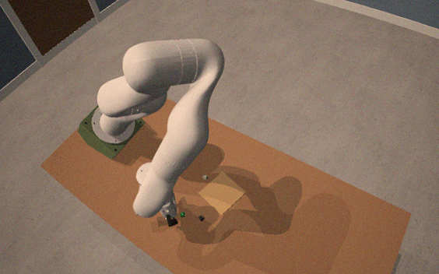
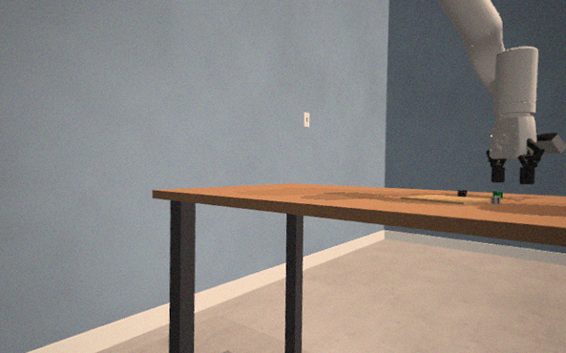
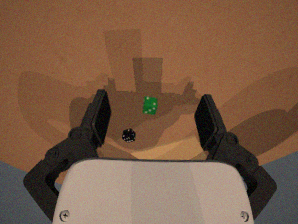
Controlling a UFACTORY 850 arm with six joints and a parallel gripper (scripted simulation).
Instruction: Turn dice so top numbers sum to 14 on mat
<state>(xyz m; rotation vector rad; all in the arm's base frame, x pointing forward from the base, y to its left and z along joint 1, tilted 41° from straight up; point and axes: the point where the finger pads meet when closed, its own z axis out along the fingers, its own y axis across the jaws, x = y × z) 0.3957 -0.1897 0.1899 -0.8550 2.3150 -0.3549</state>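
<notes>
The green die is 30 mm ahead of my hand, 20 mm to the left of it and 40 mm below it. Also, from my hand: white die 30 mm ahead, 210 mm to the left, 40 mm below; then black die 100 mm ahead, 40 mm to the left, 40 mm below; then mat 120 mm ahead, 180 mm to the left, 40 mm below.
</notes>
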